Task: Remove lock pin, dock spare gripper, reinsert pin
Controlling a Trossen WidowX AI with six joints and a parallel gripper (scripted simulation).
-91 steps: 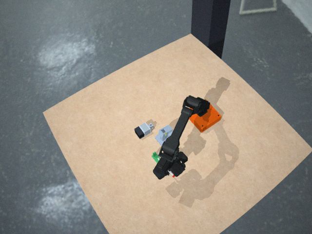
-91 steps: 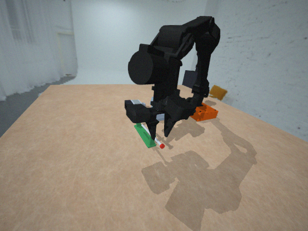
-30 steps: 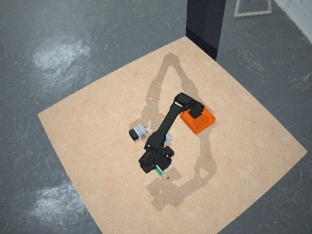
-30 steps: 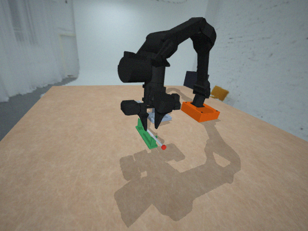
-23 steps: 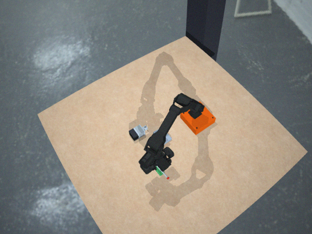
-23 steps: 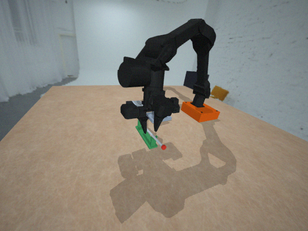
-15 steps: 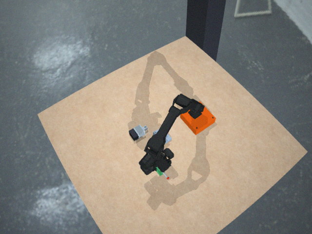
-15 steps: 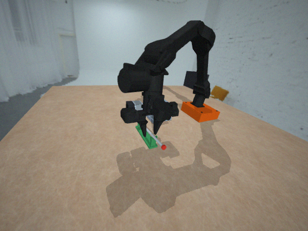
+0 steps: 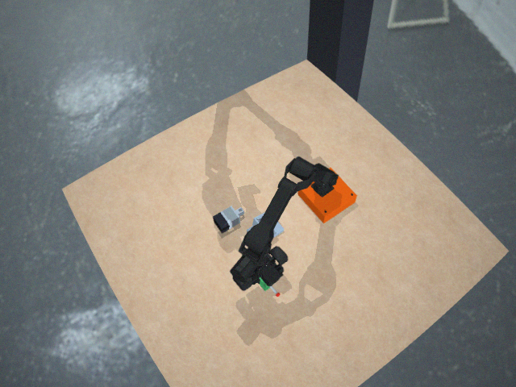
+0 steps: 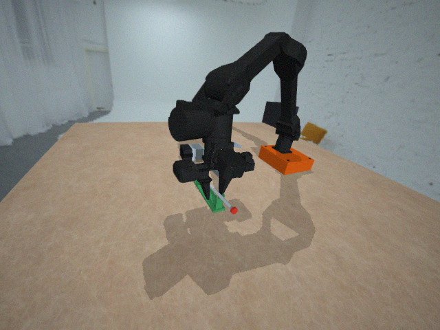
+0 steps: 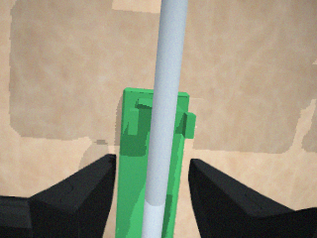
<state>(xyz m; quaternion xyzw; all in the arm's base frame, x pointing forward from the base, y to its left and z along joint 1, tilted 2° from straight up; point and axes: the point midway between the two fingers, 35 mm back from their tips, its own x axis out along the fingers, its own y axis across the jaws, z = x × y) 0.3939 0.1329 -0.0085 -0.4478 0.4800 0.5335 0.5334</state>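
The green cradle lies 40 mm to the right of my gripper tip and 10 mm above it. Round my gripper tip: spare gripper (60 mm behind, 270 mm to the right); mount (120 mm behind, 150 mm to the right, 30 mm above).
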